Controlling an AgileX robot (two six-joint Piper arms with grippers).
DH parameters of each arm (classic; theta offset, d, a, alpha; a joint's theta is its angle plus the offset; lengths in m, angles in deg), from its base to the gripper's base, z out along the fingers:
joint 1: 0 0.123 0 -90
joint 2: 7.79 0 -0.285 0
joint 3: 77.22 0 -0.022 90
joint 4: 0 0.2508 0 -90
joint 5: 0 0 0.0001 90
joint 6: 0 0.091 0 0
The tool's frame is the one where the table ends.
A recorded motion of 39 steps. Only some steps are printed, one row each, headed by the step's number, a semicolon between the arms.
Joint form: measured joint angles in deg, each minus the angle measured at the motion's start. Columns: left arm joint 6, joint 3, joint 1, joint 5, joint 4, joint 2; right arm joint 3, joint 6, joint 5, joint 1, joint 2, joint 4.
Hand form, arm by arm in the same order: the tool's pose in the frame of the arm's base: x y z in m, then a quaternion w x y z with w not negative. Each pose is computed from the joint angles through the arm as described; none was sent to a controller.
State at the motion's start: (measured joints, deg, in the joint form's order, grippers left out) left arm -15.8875 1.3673 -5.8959 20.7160 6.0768 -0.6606; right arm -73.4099 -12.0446 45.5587 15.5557 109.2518 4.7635
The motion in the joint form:
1: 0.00 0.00 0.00 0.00 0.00 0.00; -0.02 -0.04 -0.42 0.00 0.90 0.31
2: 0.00 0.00 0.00 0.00 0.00 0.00; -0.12 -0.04 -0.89 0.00 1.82 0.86
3: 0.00 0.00 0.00 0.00 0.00 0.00; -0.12 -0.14 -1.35 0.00 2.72 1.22
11: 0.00 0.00 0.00 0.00 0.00 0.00; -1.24 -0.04 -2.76 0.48 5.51 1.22
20: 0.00 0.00 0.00 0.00 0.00 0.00; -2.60 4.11 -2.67 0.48 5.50 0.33
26: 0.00 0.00 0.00 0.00 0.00 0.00; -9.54 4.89 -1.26 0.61 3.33 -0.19
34: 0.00 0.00 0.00 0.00 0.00 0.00; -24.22 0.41 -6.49 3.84 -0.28 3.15
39: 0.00 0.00 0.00 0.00 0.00 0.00; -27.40 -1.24 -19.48 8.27 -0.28 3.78
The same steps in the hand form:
1: 0.0530 -0.0020 0.1734 0.59563 -0.04127 0.79922 -0.06909; 0.3637 0.1072 0.1732 0.11311 -0.21044 0.97029 0.03818
2: 0.0530 -0.0020 0.1734 0.59563 -0.04127 0.79922 -0.06909; 0.3654 0.1082 0.1677 0.10995 -0.20717 0.97122 0.04150
3: 0.0530 -0.0020 0.1734 0.59563 -0.04127 0.79922 -0.06909; 0.3666 0.1089 0.1619 0.10610 -0.20570 0.97188 0.04334
11: 0.0530 -0.0020 0.1734 0.59563 -0.04127 0.79922 -0.06909; 0.3733 0.1140 0.1482 0.10366 -0.20794 0.97169 0.04289
20: 0.0530 -0.0020 0.1734 0.59563 -0.04127 0.79922 -0.06909; 0.3782 0.1144 0.1538 0.11352 -0.17786 0.97659 0.04195
26: 0.0530 -0.0020 0.1734 0.59563 -0.04127 0.79922 -0.06909; 0.3961 0.1201 0.1995 0.17947 -0.17603 0.96675 0.04686
34: 0.0530 -0.0020 0.1734 0.59563 -0.04127 0.79922 -0.06909; 0.4161 0.1549 0.3072 0.37342 -0.21505 0.89828 0.08603
39: 0.0530 -0.0020 0.1734 0.59563 -0.04127 0.79922 -0.06909; 0.4178 0.1910 0.3415 0.49641 -0.23475 0.82872 0.10814

